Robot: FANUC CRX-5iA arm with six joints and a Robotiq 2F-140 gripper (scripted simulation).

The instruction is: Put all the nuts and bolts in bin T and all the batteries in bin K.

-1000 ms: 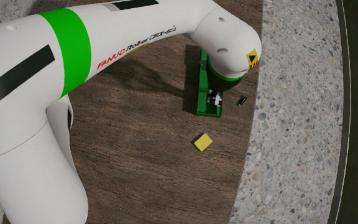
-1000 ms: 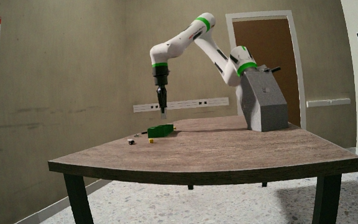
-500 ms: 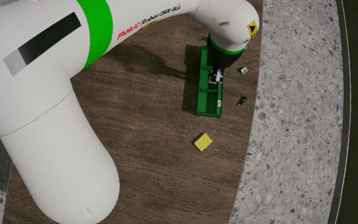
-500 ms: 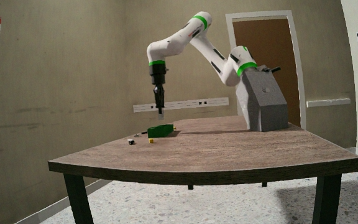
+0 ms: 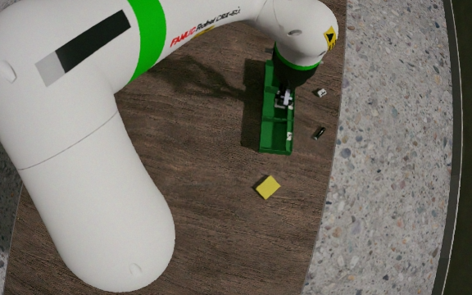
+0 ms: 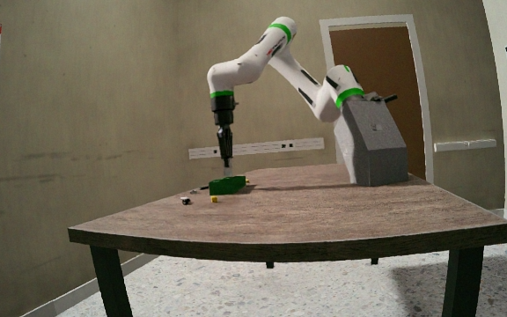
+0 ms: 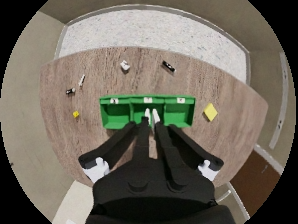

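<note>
My hand is 6 cm above the green bins and 1 cm to the right of it. From my hand the other things lie so: pale bolt: 24 cm to the left, 8 cm below, 7 cm ahead; then yellow cube: 27 cm to the left, 8 cm below, 5 cm behind; then white nut: 12 cm ahead, 9 cm to the left, 8 cm below.
</note>
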